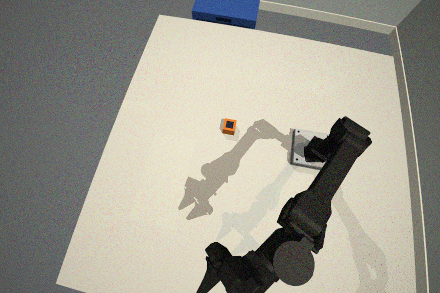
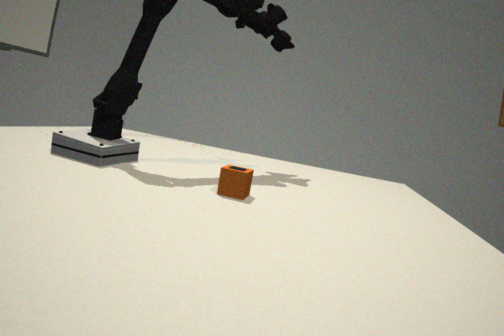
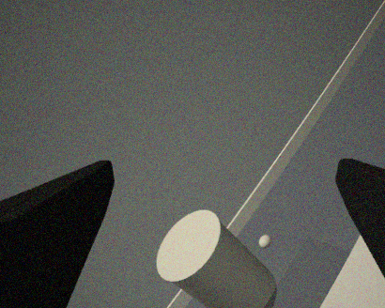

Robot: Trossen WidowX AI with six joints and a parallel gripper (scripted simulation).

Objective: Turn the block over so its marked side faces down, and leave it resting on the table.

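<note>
Right now the block is 7 cm behind my gripper tip, 53 cm to the right of it and 40 cm below it.
</note>
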